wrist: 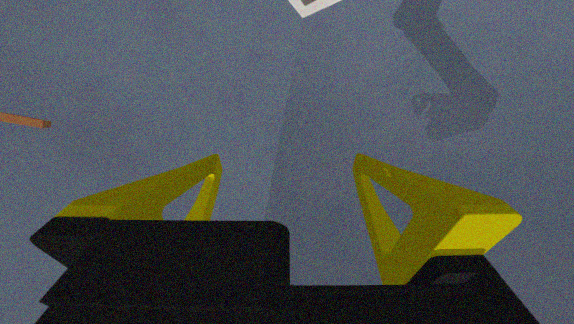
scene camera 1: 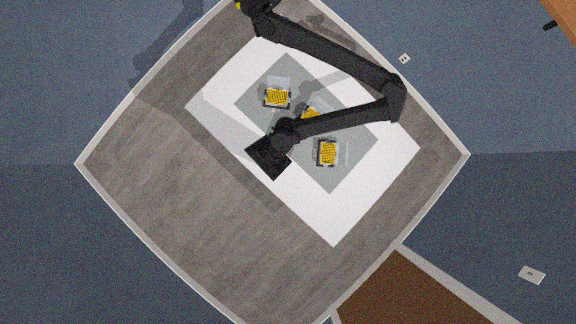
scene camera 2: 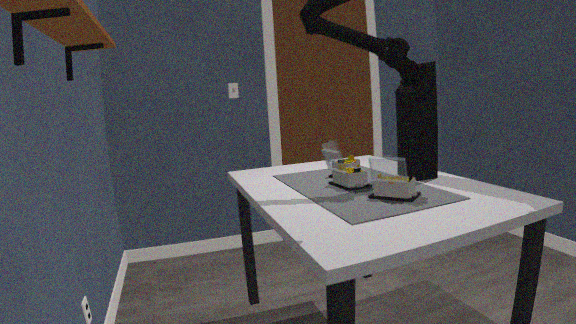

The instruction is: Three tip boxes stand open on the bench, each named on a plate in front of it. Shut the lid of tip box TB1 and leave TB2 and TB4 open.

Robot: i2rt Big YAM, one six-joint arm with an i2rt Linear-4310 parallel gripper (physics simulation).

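Seen in the pictures: gripper, fingertip midpoint: [wrist: 287, 161]; arm's base, origin of the base link: [scene camera 1: 269, 156] [scene camera 2: 414, 75].
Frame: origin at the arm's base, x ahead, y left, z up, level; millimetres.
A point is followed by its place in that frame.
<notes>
Three white tip boxes with yellow racks stand on a grey mat [scene camera 1: 330, 182] @(x 97, y -353, z -418 mm) [scene camera 2: 350, 212] @(x 506, y 246, z -418 mm). The upper-left box [scene camera 1: 277, 97] @(x 286, y 187, z -361 mm) has its clear lid [scene camera 1: 278, 81] @(x 350, y 230, z -314 mm) open behind it. The middle box [scene camera 1: 310, 113] @(x 329, y -14, z -361 mm) is partly covered by the arm in scene camera 1. The lower-right box [scene camera 1: 327, 153] @(x 210, y -226, z -361 mm) has its clear lid [scene camera 1: 343, 153] @(x 257, y -288, z -311 mm) open on its right side. In scene camera 2 the nearest box [scene camera 2: 396, 189] @(x 314, y 231, z -383 mm) has a raised lid, and two boxes overlap to its left. The name plates are unreadable. My gripper [wrist: 287, 161] @(x 401, y 348, z 255 mm) is open and empty, high and away from the boxes, facing a wall.
The white table [scene camera 1: 334, 227] @(x -100, y -544, z -421 mm) [scene camera 2: 320, 250] @(x 713, y 437, z -421 mm) carries the mat. The black arm [scene camera 1: 345, 60] @(x 324, y -14, z 323 mm) [scene camera 2: 345, 37] @(x 262, y -107, z 163 mm) reaches over the table from a black column [scene camera 2: 417, 125] @(x 63, y 72, z -199 mm). A wooden shelf [scene camera 2: 75, 22] [wrist: 25, 120] hangs on the wall. The arm's shadow falls on the wall in the wrist view.
</notes>
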